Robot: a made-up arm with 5 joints. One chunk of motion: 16 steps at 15 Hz.
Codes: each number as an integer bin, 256 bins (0 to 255) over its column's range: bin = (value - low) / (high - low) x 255, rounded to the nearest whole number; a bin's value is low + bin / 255 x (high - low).
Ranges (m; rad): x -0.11..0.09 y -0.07..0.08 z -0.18..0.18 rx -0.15..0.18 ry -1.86..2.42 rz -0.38..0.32
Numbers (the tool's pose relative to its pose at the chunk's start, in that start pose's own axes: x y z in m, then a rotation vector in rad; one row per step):
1: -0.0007 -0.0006 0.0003 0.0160 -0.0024 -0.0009
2: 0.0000 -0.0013 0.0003 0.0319 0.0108 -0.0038
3: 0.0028 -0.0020 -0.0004 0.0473 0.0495 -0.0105
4: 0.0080 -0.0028 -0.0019 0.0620 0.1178 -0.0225
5: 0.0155 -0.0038 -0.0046 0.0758 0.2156 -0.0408
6: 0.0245 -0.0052 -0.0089 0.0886 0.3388 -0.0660
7: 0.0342 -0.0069 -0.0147 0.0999 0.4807 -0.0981
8: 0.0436 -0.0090 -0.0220 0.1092 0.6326 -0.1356
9: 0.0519 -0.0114 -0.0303 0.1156 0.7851 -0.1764
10: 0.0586 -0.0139 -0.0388 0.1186 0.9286 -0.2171
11: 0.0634 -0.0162 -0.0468 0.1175 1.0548 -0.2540
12: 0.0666 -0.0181 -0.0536 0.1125 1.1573 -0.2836
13: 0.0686 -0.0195 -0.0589 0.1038 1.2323 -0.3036
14: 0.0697 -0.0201 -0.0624 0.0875 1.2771 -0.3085
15: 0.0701 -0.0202 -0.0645 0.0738 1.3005 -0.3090
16: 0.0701 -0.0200 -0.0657 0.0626 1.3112 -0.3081
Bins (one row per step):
1: 139 118 128 128 111 138
2: 140 117 128 141 111 137
3: 144 116 127 152 114 135
4: 150 114 126 164 118 130
5: 160 113 124 174 124 124
6: 171 110 121 184 131 114
7: 184 107 117 193 139 103
8: 196 104 112 200 149 89
9: 206 100 106 205 158 74
10: 215 95 100 208 166 59
11: 221 91 94 207 174 46
12: 225 88 90 203 180 35
13: 228 86 86 196 184 28
14: 229 85 83 184 187 26
15: 230 85 82 173 188 26
16: 230 85 81 164 189 26

